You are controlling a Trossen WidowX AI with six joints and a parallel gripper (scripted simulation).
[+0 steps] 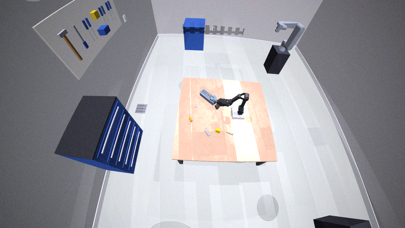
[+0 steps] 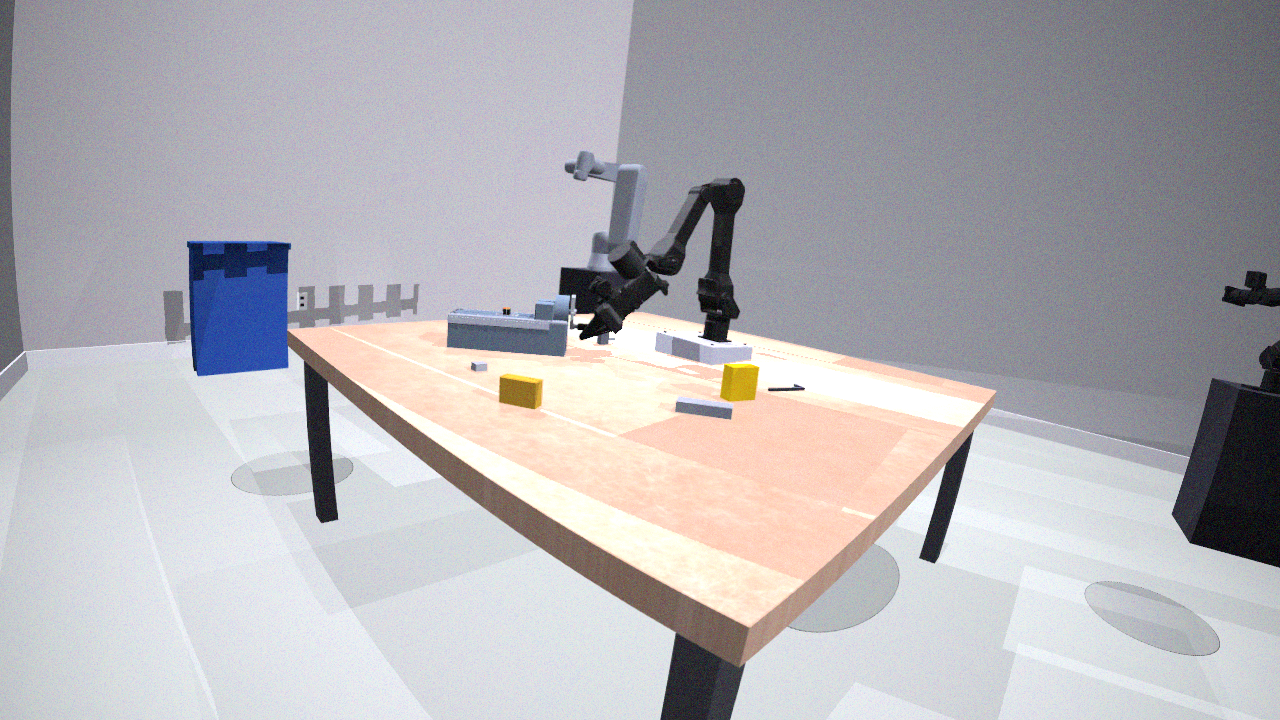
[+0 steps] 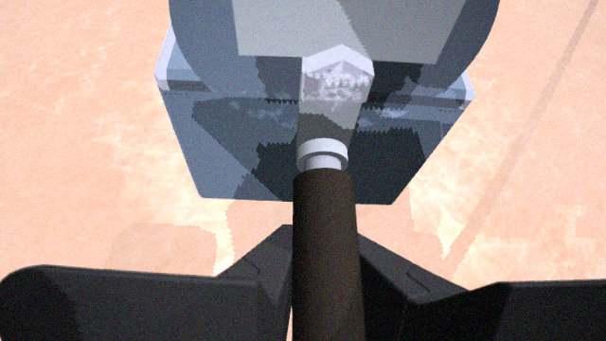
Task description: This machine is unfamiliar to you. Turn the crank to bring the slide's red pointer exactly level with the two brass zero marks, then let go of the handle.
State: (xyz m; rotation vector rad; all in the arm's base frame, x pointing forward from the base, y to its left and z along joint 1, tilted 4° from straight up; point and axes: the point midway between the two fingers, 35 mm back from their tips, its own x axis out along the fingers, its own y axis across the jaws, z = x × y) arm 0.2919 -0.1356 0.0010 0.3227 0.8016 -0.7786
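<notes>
Now: gripper tip 4 cm below the crank. From my gripper tip the other things lie so: red pointer 12 cm to the right, 12 cm ahead, 5 cm above; then grey cube 29 cm ahead, 3 cm to the left, 3 cm below; then dark brown handle 3 cm above, 1 cm to the left, 1 cm behind.
</notes>
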